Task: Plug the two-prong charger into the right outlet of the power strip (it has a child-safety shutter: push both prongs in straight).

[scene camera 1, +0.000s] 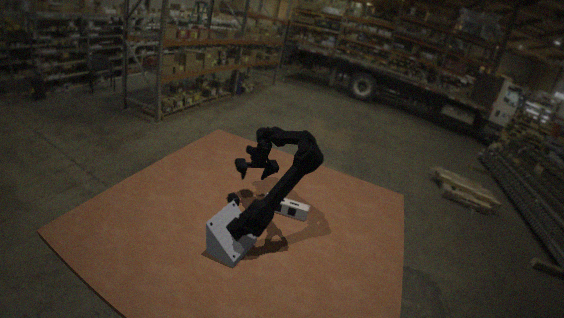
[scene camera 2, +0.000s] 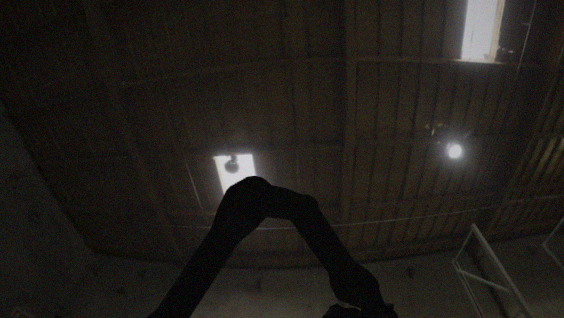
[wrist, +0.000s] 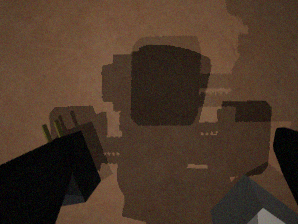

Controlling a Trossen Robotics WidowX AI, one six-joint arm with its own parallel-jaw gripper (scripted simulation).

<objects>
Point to a two-prong charger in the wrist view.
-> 84, 179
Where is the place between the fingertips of my gripper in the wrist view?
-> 177, 143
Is my gripper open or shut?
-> Open.
</objects>
